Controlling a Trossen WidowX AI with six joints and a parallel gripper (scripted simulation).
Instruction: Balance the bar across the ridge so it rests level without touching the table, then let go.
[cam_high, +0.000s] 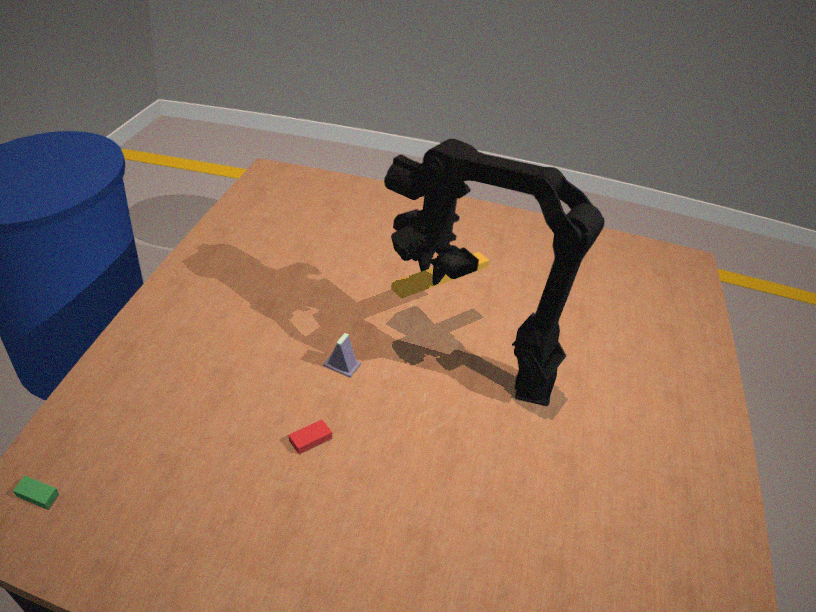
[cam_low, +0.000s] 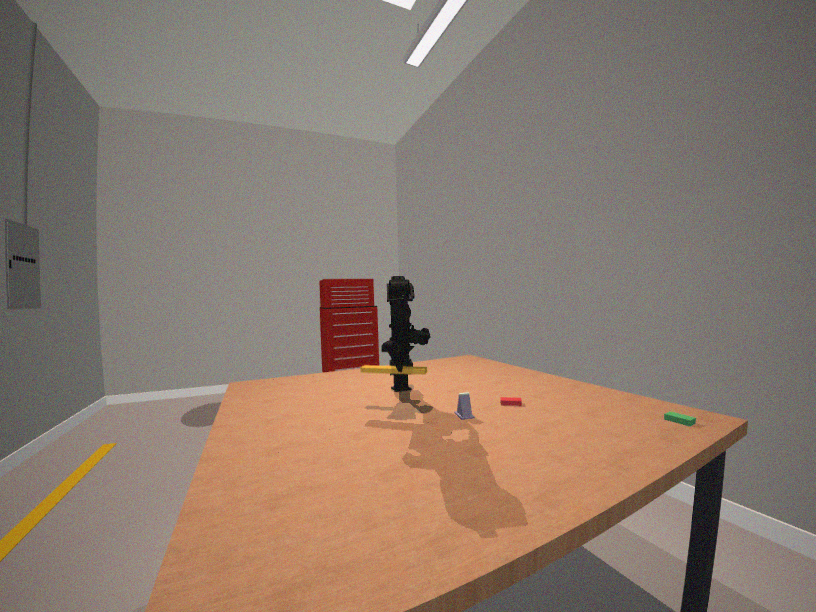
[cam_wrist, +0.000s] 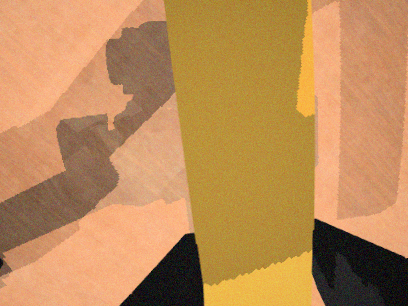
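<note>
Right now my gripper tip is 20 mm to the left of the yellow bar and 20 mm past it. Round my gripper tip: green block: 600 mm to the left, 500 mm ahead, 120 mm below; red block: 330 mm to the left, 120 mm below, 120 mm ahead.
</note>
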